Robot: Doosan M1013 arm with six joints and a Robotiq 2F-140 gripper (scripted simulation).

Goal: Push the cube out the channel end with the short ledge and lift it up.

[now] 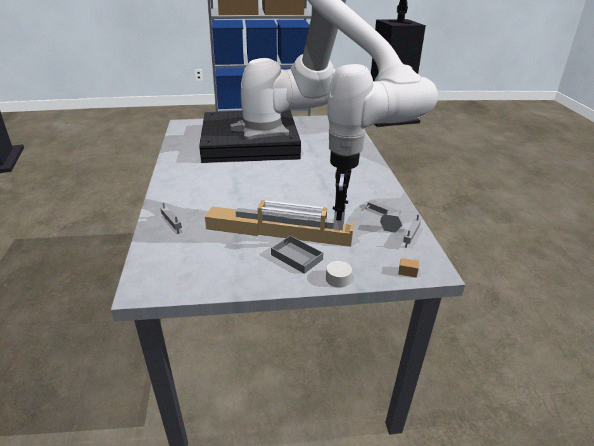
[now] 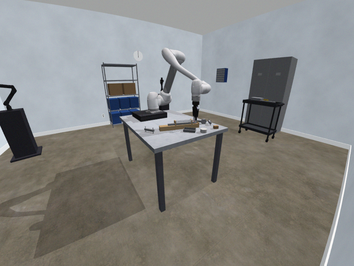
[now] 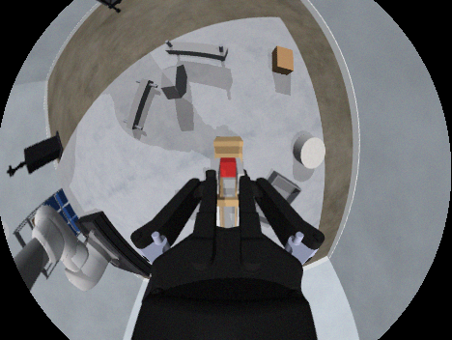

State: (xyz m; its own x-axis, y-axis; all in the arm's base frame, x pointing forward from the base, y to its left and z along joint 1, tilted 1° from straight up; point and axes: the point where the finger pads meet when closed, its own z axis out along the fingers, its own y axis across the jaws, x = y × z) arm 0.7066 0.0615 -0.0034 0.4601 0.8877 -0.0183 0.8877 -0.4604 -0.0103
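My hand is 12 cm to the left of the tan wooden channel, 6 cm past it and 3 cm above it. Round my hand: grey tray 14 cm to the right, 8 cm below, 5 cm ahead; then grey hexagonal piece 18 cm to the left, 5 cm below, 1 cm behind; then red cube 3 cm below.
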